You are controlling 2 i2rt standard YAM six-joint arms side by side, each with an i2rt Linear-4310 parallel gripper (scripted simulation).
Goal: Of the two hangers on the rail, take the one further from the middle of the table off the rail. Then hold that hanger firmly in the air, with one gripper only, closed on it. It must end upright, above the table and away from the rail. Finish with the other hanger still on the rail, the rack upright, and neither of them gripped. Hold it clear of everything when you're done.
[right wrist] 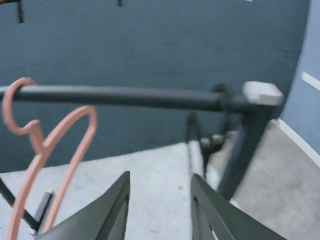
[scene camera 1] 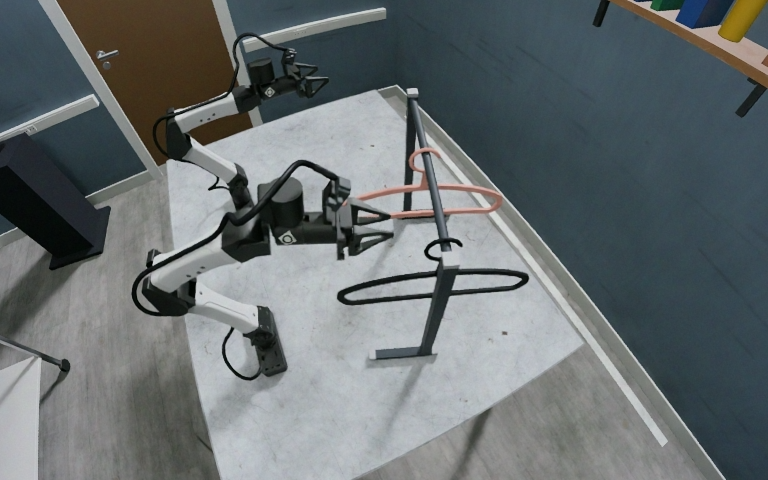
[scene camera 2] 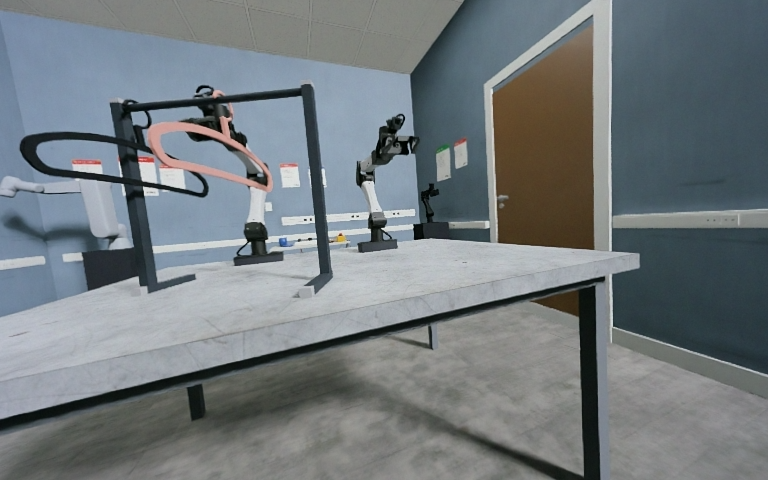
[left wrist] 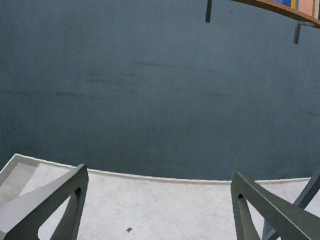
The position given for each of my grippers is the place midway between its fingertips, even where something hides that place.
Observation:
I see my left gripper (scene camera 1: 323, 73), my right gripper (scene camera 1: 392, 226), a black hanger (scene camera 1: 428, 274) and a rack (scene camera 2: 121, 116).
The rack is seen too in scene camera 1 (scene camera 1: 449, 264). My left gripper also shows in scene camera 2 (scene camera 2: 407, 137) and in the left wrist view (left wrist: 161, 177). My right gripper is seen too in the right wrist view (right wrist: 161, 179). The left wrist view does not show the black hanger: it is out of frame.

